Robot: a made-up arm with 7 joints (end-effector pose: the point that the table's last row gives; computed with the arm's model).
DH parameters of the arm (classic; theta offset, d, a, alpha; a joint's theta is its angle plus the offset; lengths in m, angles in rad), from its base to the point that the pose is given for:
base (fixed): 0 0.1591 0 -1.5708
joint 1: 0 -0.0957 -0.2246 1.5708
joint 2: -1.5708 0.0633 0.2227 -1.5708
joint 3: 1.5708 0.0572 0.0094 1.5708
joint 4: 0 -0.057 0.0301 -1.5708
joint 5: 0 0.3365 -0.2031 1.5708
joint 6: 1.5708 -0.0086 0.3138 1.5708
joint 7: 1.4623 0 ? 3.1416
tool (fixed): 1.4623 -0.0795 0 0
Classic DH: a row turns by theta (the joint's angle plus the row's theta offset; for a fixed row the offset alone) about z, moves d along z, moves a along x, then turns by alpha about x.
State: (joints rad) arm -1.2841 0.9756 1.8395 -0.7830 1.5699 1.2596 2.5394
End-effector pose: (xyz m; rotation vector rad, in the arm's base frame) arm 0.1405 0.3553 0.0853 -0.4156 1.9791 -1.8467
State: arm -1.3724 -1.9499 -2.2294 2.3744 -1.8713 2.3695 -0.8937
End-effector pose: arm 0.3577 0.0111 -0.6964 1.5250 -0.8170 -1.1846
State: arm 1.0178 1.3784 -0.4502 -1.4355 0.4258 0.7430 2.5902
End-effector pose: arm -0.2577 0.2437 -0.2335 -1.2433 0.2510 -1.2263
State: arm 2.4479 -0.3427 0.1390 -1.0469 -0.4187 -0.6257 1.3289
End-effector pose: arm -0.1654 -0.3381 0.3462 1.4757 -1.7534 -0.7873
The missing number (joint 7, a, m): 0.2022
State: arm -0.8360 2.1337 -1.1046 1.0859 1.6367 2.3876 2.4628
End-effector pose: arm -0.4682 0.0546 0.3568 0.5554 1.8441 0.1009
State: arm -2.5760 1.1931 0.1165 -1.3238 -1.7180 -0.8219 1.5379
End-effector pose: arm 0.2557 -0.0008 0.3271 0.8517 1.3198 1.5412
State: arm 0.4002 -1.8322 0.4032 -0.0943 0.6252 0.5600 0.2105
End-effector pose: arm -0.8064 -0.6384 0.4787 0.0517 -1.0118 -2.0580
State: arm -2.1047 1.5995 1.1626 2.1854 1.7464 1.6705 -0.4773
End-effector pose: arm -0.1128 0.0149 0.8344 -2.3597 -0.0312 -0.9324
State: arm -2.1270 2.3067 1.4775 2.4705 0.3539 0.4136 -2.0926
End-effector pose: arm -0.4623 -0.3583 0.6168 0.4535 1.8389 -0.9155
